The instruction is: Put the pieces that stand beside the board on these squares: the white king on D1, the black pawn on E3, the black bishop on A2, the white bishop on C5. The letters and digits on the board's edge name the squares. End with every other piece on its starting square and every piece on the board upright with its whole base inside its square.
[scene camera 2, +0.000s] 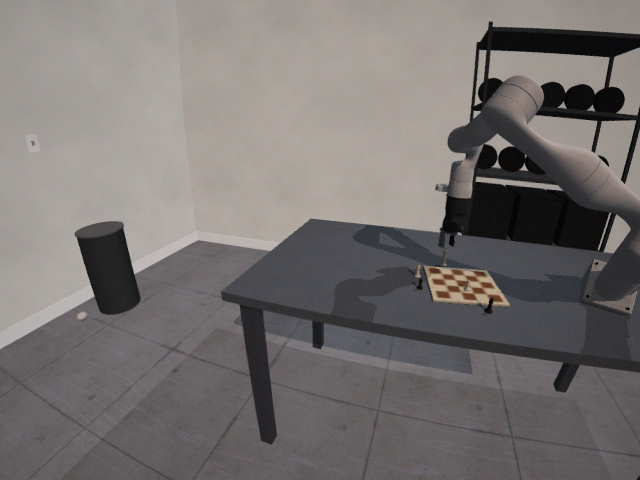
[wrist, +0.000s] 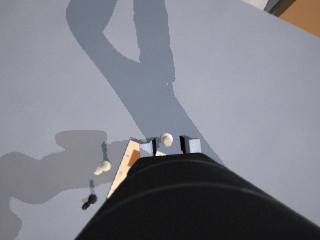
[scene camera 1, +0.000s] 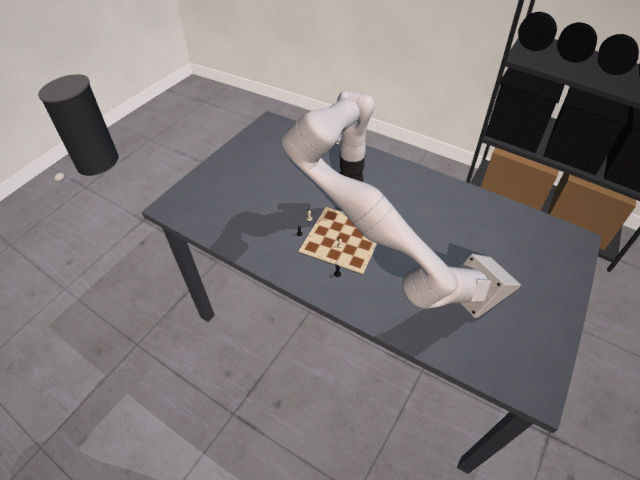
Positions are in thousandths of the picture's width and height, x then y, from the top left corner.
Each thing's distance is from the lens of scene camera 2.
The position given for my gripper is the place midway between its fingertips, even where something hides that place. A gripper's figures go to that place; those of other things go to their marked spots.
my gripper (scene camera 2: 698,514): 1.08 m
chessboard (scene camera 2: 698,595): 0.96 m
